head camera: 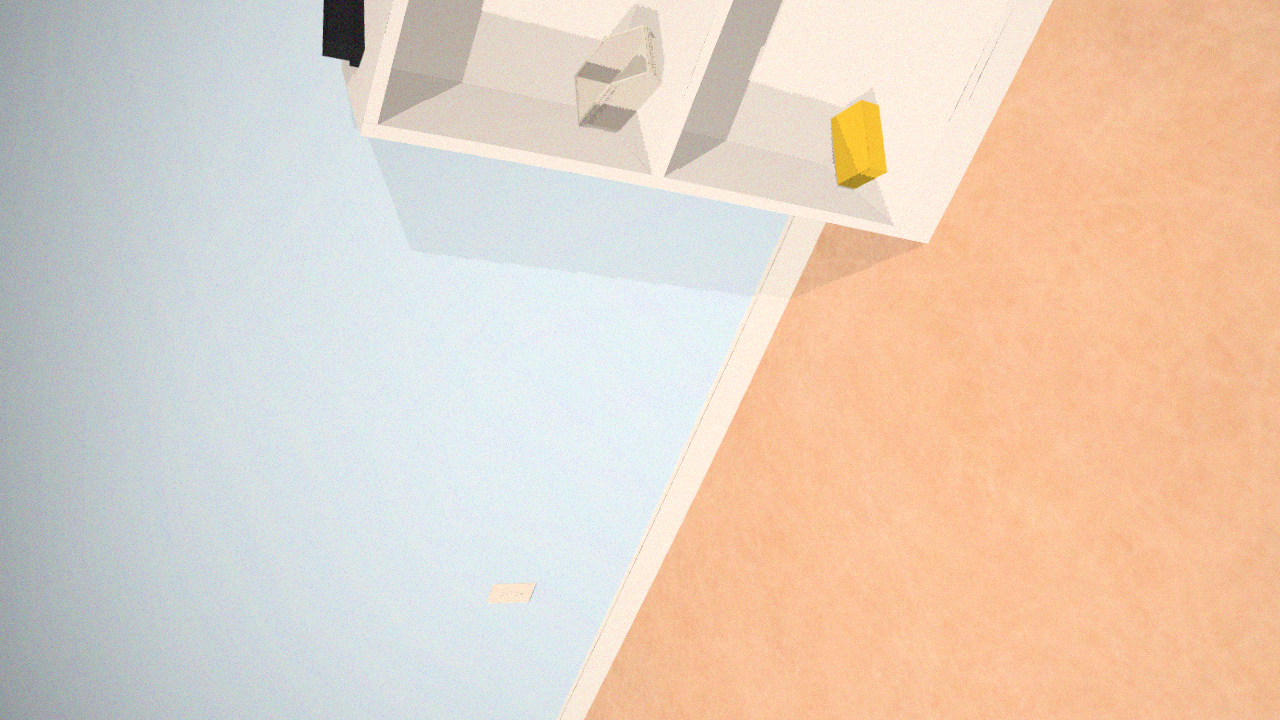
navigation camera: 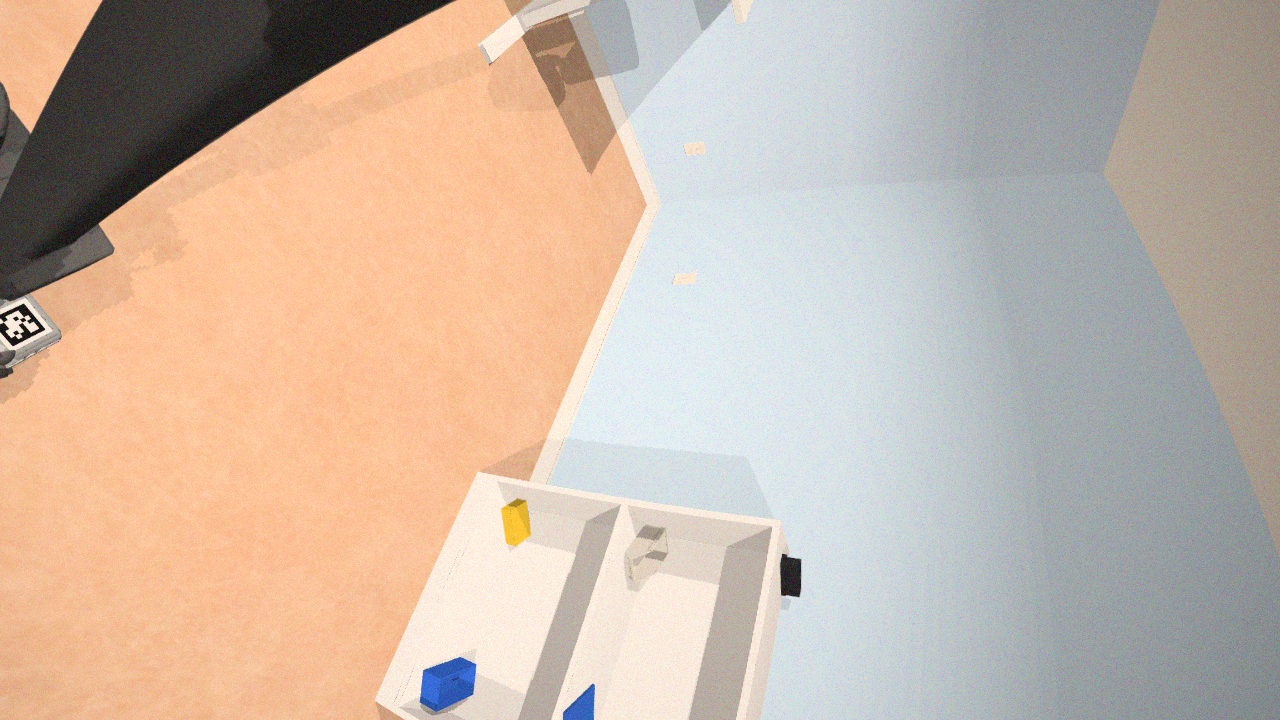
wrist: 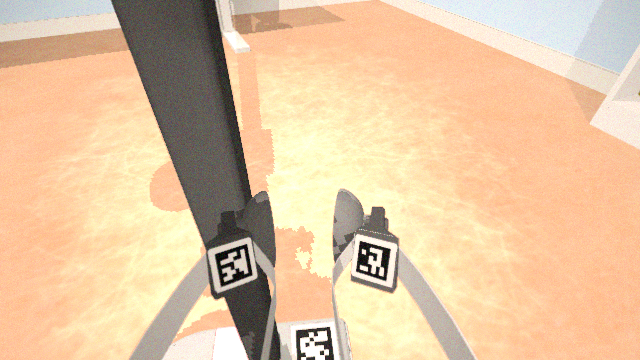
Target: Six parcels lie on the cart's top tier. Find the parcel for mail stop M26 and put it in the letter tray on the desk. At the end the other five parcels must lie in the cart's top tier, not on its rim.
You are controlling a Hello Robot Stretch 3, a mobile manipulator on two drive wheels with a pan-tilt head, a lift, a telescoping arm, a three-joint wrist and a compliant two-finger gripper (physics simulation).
A pale grey object [head camera: 622,72] is 160 cm from the lens. A yellow block [head camera: 859,152] is 180 cm from the lens. The marked spots on the pale grey object and the yellow block are 48 cm apart.
